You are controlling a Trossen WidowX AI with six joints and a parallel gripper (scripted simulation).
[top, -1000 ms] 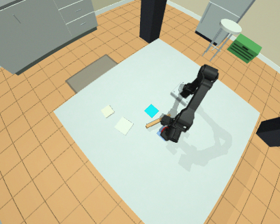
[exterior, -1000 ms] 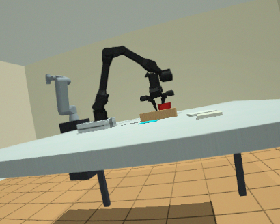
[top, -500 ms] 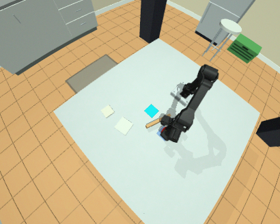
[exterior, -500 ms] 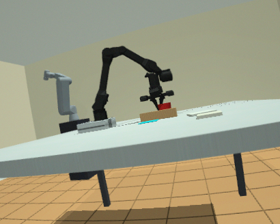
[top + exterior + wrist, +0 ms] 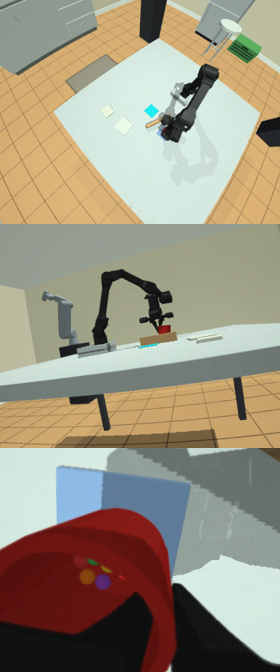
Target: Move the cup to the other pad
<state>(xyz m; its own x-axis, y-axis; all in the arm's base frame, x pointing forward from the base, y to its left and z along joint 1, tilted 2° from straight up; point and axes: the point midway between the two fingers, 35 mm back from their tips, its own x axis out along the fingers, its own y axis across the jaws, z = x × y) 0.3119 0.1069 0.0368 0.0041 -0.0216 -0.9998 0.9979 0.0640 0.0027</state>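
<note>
Right now my gripper tip is 19 cm to the left of the bright cyan pad, 6 cm above it and 2 cm past it. Round my gripper tip: red cup (3 cm ahead); then pale blue pad (6 cm below, 3 cm ahead); then wooden block (10 cm to the right, 4 cm below, 1 cm ahead).
</note>
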